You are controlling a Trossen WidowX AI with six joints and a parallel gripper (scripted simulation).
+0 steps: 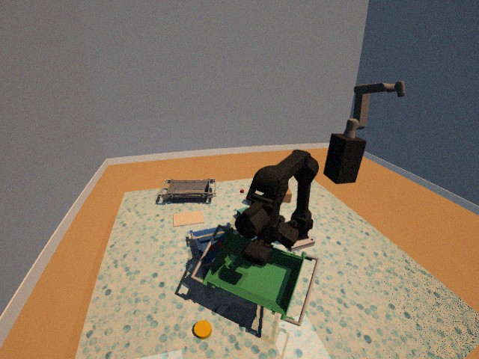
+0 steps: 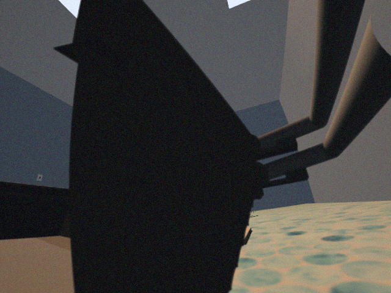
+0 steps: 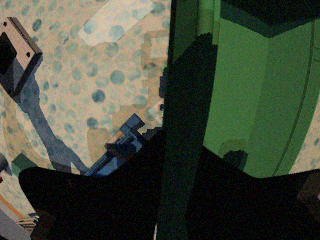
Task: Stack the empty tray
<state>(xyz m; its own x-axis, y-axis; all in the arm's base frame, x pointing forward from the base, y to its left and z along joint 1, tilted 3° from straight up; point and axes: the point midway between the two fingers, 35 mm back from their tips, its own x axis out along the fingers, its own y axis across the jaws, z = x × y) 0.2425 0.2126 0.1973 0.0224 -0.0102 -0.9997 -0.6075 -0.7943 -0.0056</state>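
Now: the green tray 40 mm ahead of my gripper tip and 60 mm to the left of it. The rest, counted from my gripper tip: orange disc: 200 mm ahead, 120 mm to the left, 170 mm below; tan card: 240 mm ahead, 450 mm to the right, 170 mm below; teal cube: 40 mm behind, 420 mm to the right, 150 mm below.
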